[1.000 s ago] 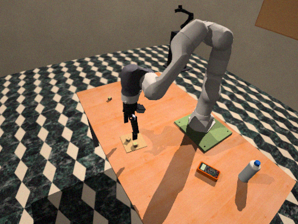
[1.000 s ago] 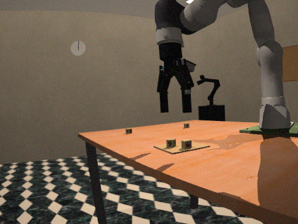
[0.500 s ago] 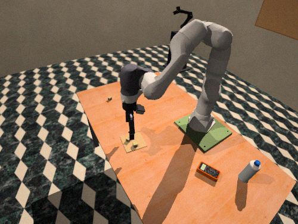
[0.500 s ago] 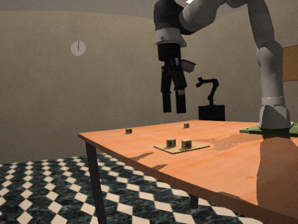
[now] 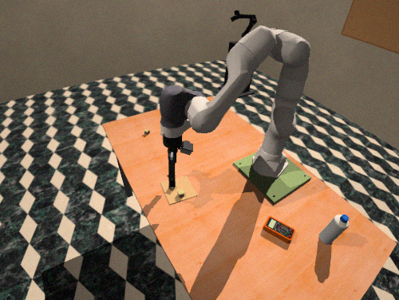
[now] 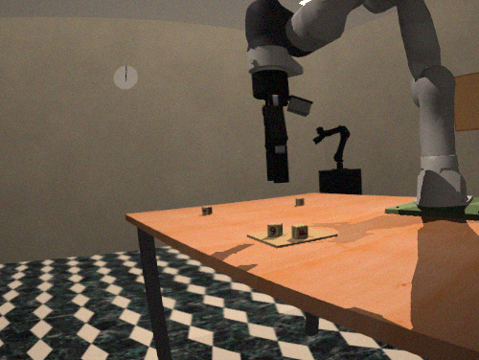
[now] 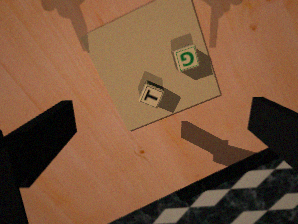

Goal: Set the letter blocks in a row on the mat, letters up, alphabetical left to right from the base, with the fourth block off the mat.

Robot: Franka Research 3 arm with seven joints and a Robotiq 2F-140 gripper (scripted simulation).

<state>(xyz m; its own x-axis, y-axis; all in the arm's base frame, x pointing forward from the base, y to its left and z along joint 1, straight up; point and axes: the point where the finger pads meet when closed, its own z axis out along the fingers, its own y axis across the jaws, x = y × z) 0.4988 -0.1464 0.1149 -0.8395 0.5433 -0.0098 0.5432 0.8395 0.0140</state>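
Right now the tan mat is 120 mm below my hand, 20 mm behind it and 10 mm to the left of it. From my hand the other things lie so: multimeter (450 mm to the left, 260 mm behind, 110 mm below).
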